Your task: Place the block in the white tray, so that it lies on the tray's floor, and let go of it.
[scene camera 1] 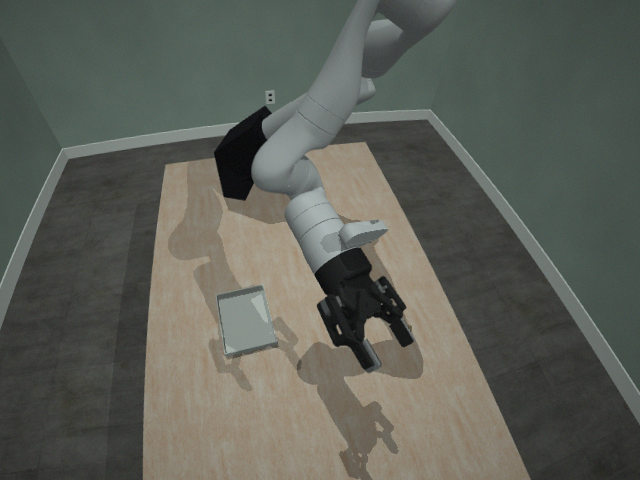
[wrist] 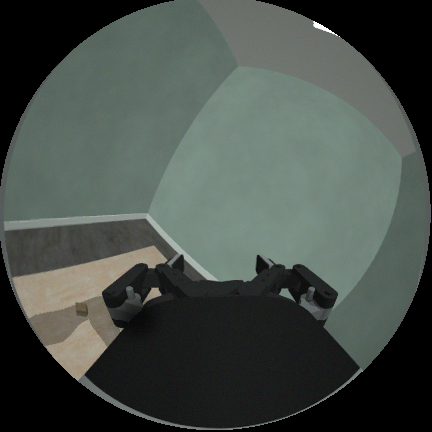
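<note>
The small olive-brown block lies on the table at the lower left of the wrist view, in a shadow and well to the left of the fingers. In scene camera 1 I cannot make it out clearly; the gripper seems to hide it. The white tray stands on the table left of the gripper in scene camera 1, and its visible floor bears no block. It does not show in the wrist view. My gripper is open, with nothing between its fingers. It is held above the table, tilted, apart from block and tray.
The wooden table carries the arm's dark base at the back. The arm reaches forward above the table, and its shadows fall around the tray and beneath the gripper. Dark floor and green walls surround the table.
</note>
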